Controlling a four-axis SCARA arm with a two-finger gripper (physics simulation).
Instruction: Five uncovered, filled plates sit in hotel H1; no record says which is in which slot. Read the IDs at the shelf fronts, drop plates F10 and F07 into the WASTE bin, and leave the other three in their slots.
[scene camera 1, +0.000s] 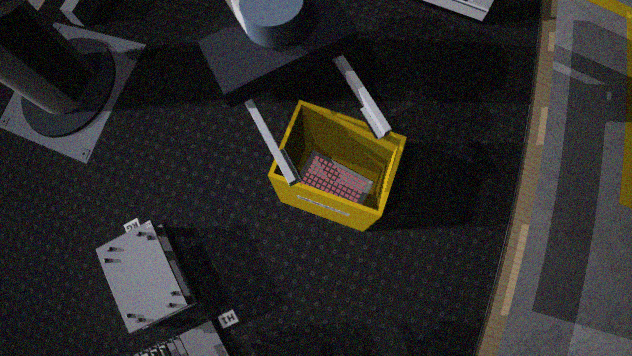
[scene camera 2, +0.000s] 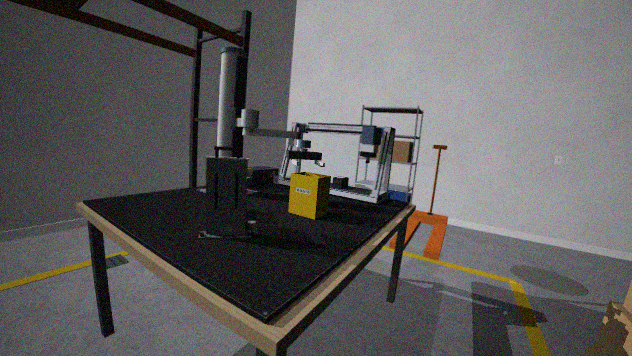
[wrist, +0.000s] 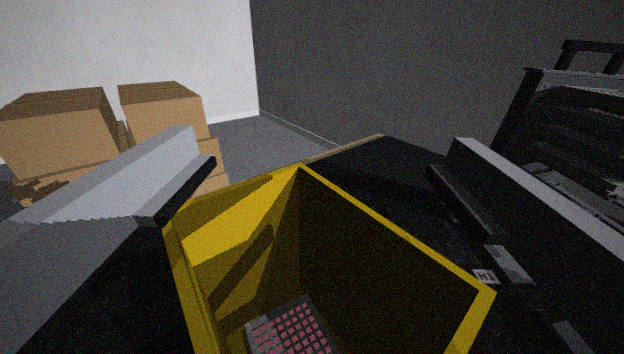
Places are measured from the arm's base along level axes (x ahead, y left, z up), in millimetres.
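Pixels of known places: gripper, between the fingertips: (scene camera 1: 341, 157) (scene camera 2: 310, 164) (wrist: 320, 150); arm's base, origin of its link: (scene camera 1: 70, 88).
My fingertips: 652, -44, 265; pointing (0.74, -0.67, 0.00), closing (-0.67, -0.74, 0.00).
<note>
Ahead of a thing's pixels: the offset from my fingertips to its middle, as dx, dy, dz. Level surfaces: height alone.
The yellow WASTE bin @(-5, +17, -152) (scene camera 1: 357, 221) (scene camera 2: 302, 206) (wrist: 382, 260) stands upright on the black mat. One plate with red-pink wells @(-7, +17, -239) (scene camera 1: 335, 180) (wrist: 295, 330) lies inside on its floor; its ID does not show. My gripper (scene camera 1: 337, 156) (scene camera 2: 320, 164) (wrist: 320, 150) is open and empty above the bin, its fingers turned at an angle to the bin's walls. Hotel H1 @(-102, -413, -92) (scene camera 1: 202, 341) (scene camera 2: 227, 182) (wrist: 512, 112) is a tall dark rack with a handle, partly cut off in scene camera 1 and the wrist view. Its shelf IDs cannot be read.
A grey-topped box @(-268, -257, -217) (scene camera 1: 140, 280) with an upside-down tag stands beside H1. The H1 tag @(-105, -275, -252) (scene camera 1: 228, 318) (wrist: 486, 276) lies on the mat. The arm's column (scene camera 2: 227, 100) and a gantry frame (scene camera 2: 390, 162) stand on the table @(dz -265) (scene camera 2: 200, 292). Cardboard boxes (wrist: 162, 117) stand beyond it.
</note>
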